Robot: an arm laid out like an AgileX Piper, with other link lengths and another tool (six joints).
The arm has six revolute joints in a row. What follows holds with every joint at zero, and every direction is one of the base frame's. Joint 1 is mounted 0.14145 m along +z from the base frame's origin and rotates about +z. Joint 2 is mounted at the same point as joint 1 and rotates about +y. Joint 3 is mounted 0.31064 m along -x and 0.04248 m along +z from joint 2 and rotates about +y. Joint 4 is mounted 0.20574 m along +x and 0.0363 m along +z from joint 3 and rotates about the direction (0.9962, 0, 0.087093). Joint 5 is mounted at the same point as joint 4 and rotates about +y. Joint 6 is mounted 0.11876 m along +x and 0.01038 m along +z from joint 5 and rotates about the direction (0.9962, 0, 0.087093). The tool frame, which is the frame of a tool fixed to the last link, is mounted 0.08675 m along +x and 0.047 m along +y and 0.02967 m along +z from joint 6; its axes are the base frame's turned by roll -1.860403, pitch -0.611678 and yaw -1.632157 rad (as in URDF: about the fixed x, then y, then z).
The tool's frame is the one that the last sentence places.
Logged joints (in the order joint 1, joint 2, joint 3, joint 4, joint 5, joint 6), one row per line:
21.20, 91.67, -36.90, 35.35, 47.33, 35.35
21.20, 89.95, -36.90, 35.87, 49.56, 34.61
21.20, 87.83, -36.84, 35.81, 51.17, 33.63
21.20, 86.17, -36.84, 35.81, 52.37, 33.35
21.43, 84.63, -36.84, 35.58, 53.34, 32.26
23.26, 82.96, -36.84, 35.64, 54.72, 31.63
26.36, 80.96, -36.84, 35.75, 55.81, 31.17
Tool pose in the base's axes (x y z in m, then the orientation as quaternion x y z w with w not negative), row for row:
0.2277, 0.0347, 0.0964, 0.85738, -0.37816, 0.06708, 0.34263
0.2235, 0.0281, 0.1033, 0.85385, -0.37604, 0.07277, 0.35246
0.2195, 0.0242, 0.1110, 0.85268, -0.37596, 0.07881, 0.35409
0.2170, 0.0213, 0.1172, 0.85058, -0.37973, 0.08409, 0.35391
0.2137, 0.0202, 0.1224, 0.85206, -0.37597, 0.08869, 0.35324
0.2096, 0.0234, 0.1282, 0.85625, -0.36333, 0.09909, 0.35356
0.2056, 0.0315, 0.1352, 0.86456, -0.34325, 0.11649, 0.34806
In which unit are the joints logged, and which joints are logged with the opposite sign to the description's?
The joints are logged in degrees. Opposite sign: joint 4.
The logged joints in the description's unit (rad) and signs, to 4 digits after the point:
0.3700, 1.5999, -0.6440, -0.6170, 0.8261, 0.6170
0.3700, 1.5699, -0.6440, -0.6260, 0.8650, 0.6041
0.3700, 1.5329, -0.6430, -0.6250, 0.8931, 0.5870
0.3700, 1.5040, -0.6430, -0.6250, 0.9140, 0.5821
0.3740, 1.4771, -0.6430, -0.6210, 0.9310, 0.5630
0.4060, 1.4479, -0.6430, -0.6220, 0.9550, 0.5520
0.4601, 1.4130, -0.6430, -0.6240, 0.9741, 0.5440

